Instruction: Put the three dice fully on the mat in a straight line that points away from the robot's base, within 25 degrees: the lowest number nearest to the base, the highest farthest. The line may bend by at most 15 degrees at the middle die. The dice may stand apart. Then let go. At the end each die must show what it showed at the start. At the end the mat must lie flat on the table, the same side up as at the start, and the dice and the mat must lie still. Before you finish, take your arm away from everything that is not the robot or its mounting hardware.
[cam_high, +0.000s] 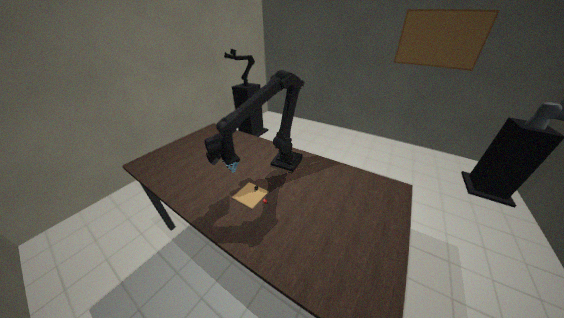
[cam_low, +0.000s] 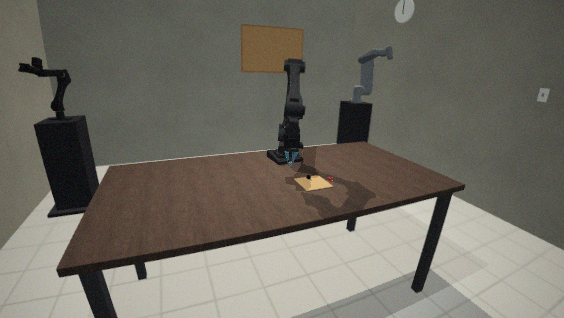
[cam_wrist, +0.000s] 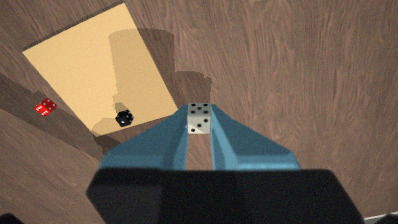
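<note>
Right now my hand is 12 cm to the right of the tan mat, 11 cm above it and 1 cm short of it. From my hand the other things lie so: white die (right at my hand); black die (12 cm to the left, 10 cm below, 4 cm behind); red die (22 cm to the left, 10 cm below, 2 cm ahead).
</note>
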